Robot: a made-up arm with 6 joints.
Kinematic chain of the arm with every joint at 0, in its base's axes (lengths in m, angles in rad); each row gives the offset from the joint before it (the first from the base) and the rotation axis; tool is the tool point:
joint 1: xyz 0 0 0.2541 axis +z
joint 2: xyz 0 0 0 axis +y
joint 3: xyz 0 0 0.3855 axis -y
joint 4: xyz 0 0 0 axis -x
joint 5: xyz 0.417 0 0 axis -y
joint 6: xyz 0 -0.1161 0 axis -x
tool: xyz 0 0 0
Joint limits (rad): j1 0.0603..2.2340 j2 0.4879..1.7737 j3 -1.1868..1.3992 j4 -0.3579..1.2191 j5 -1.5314..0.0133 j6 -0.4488..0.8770
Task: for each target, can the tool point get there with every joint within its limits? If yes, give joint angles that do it. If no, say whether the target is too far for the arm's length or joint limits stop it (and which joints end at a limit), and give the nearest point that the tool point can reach.
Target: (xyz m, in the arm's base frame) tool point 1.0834 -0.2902 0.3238
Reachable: no: too far | nearest point 0.8045 -0.0671 0.3064 | short by 0.358 m
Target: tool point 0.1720 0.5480 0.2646
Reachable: yes | joints 1.4633 0.7163 -0.0898 0.2592 -1.2367 0.4270
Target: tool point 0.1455 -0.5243 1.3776
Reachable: no: too far | nearest point 0.3756 -0.0595 0.9745 | short by 0.657 m
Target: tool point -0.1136 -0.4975 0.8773
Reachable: no: joint limits stop it (at a limit: joint 1, joint 2, joint 3) | nearest point 0.3803 -0.0645 0.9711 | short by 0.663 m
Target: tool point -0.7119 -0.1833 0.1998
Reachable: no: joint limits stop it (at a limit: joint 1, joint 2, joint 3, joint 4) | nearest point -0.0333 -0.1110 0.1413 | short by 0.685 m
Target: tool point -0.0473 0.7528 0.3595
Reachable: yes | joints 1.7771 1.0573 0.7534 0.3778 -0.2865 0.3676
